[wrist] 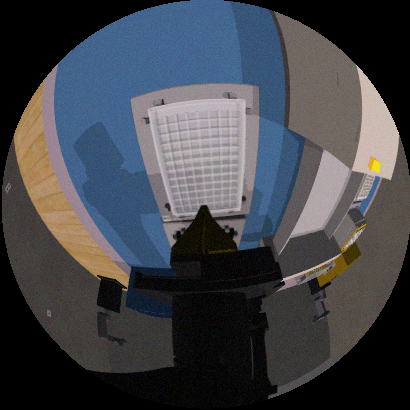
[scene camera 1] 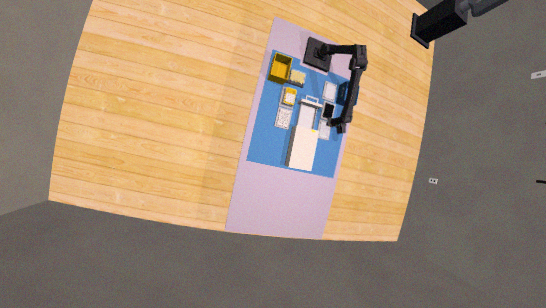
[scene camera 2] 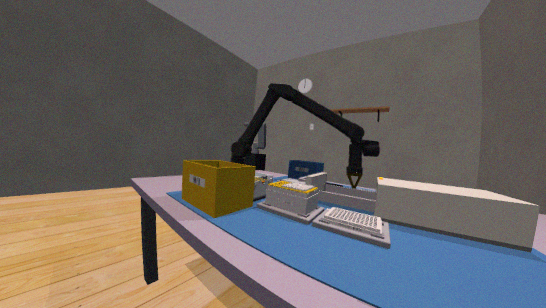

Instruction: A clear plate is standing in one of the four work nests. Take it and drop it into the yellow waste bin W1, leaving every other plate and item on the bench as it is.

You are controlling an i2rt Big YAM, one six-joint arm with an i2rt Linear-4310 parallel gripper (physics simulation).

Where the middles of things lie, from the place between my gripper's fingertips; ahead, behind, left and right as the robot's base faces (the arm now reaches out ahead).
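Scene:
Long white box [scene camera 2: 478,215]: my hand 130 mm short of it, 180 mm to the left of it, 30 mm below it. From my hand, white plate [scene camera 2: 360,222]: 380 mm to the right, 60 mm ahead, 10 mm below. Yellow-topped tip rack [scene camera 2: 294,197], also from my hand: 380 mm to the right, 110 mm behind, 20 mm above.

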